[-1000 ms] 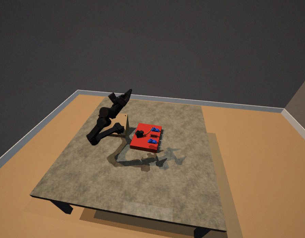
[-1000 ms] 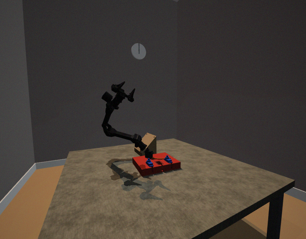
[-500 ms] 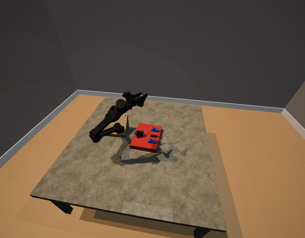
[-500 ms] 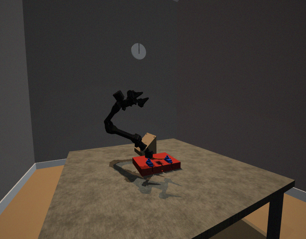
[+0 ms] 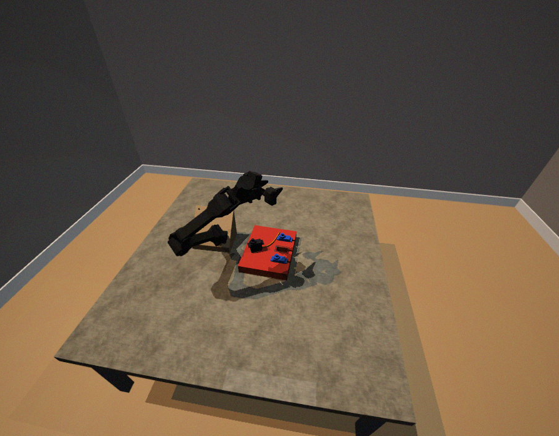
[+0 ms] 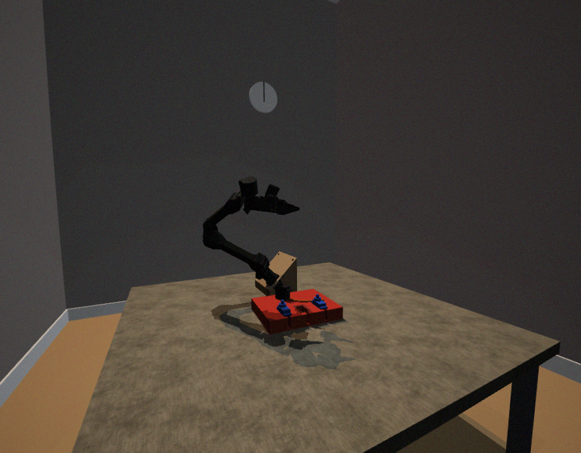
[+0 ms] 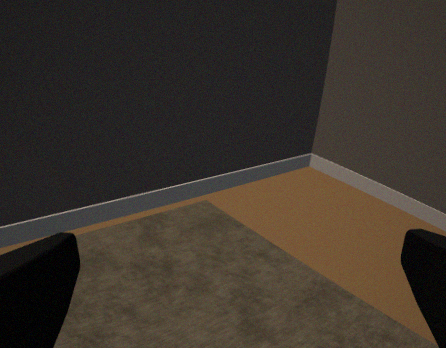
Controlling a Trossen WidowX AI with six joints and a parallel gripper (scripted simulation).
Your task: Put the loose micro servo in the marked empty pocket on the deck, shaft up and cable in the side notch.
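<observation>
My gripper tip is now 70 mm past the red deck, 10 mm to the right of it and 410 mm above it.
</observation>
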